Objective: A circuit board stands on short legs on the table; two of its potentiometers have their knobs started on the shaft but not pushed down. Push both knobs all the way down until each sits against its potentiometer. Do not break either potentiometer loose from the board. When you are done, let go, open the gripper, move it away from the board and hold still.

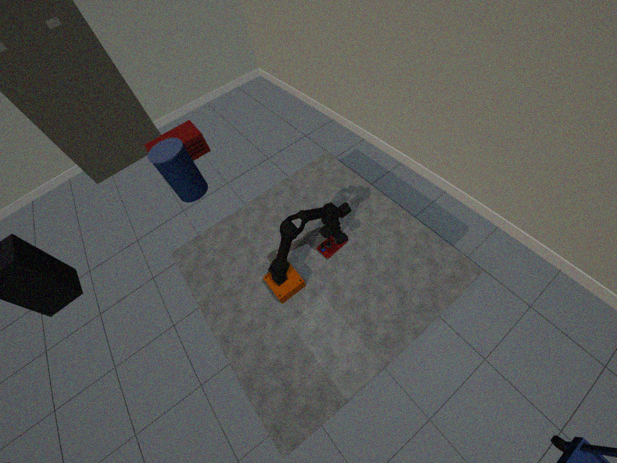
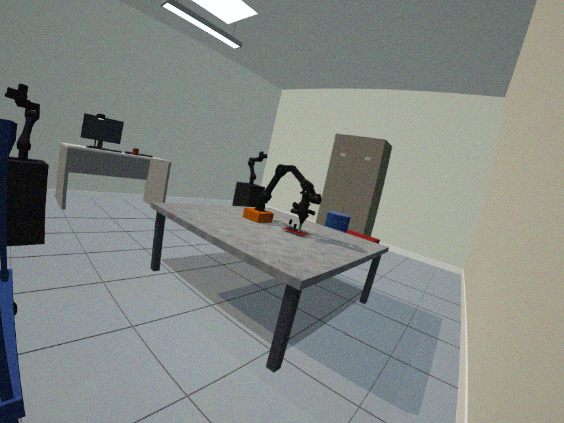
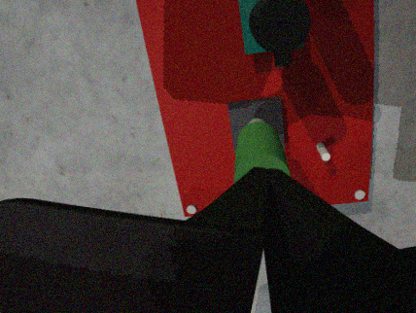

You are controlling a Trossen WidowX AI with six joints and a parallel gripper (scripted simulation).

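Now: gripper tip 50 mm past the black knob, 10 mm to the right of it and 30 mm above it. The rest, counted from my gripper tip: green knob (20 mm below).
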